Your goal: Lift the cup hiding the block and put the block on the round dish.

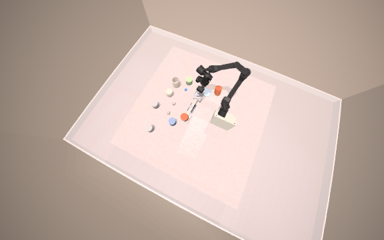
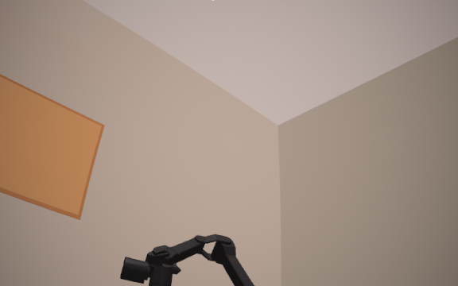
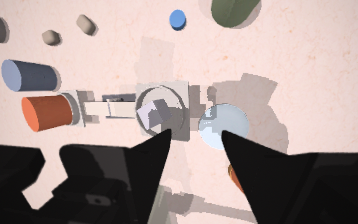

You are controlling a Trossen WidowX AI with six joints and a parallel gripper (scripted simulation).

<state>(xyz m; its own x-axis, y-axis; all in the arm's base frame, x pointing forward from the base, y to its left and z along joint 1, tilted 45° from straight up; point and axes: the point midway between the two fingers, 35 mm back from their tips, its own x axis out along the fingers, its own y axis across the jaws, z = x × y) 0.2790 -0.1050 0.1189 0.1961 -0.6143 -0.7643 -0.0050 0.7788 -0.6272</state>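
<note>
The grey block is 10 mm ahead of my gripper tip, 60 mm to the left of it and 30 mm below it. Also, from my gripper tip: blue disc (170 mm ahead, 40 mm to the left, 110 mm below); balance (10 mm ahead, 180 mm to the left, 100 mm below); pale blue round dish (30 mm behind, 60 mm to the right, 120 mm below).
</note>
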